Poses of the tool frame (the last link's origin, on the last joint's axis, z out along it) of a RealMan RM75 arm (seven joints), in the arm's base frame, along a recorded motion.
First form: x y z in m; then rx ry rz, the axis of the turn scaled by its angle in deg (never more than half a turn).
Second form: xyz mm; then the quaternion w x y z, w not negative. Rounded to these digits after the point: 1 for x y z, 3 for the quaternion.
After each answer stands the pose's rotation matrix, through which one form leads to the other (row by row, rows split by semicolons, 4 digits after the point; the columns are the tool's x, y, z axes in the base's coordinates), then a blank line. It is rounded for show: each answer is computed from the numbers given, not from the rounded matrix.
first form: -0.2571, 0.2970, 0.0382, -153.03, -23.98, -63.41
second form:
-257.1, 297.0, 38.2, 0.110, -0.909, -0.142, -0.377
0.6759 0.3416 0.6531; 0.1760 -0.9353 0.3071; 0.7157 -0.0926 -0.6922

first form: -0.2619, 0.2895, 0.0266, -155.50, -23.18, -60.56
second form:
-261.9, 289.5, 26.6, 0.100, -0.918, -0.137, -0.358
0.7067 0.3232 0.6294; 0.1796 -0.9424 0.2823; 0.6843 -0.0864 -0.7240

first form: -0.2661, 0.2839, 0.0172, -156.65, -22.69, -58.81
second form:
-266.1, 283.9, 17.2, 0.097, -0.923, -0.134, -0.347
0.7239 0.3143 0.6141; 0.1797 -0.9454 0.2720; 0.6661 -0.0866 -0.7408

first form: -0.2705, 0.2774, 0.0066, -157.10, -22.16, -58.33
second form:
-270.5, 277.4, 6.6, 0.096, -0.925, -0.130, -0.343
0.7300 0.3071 0.6106; 0.1758 -0.9477 0.2664; 0.6605 -0.0871 -0.7458

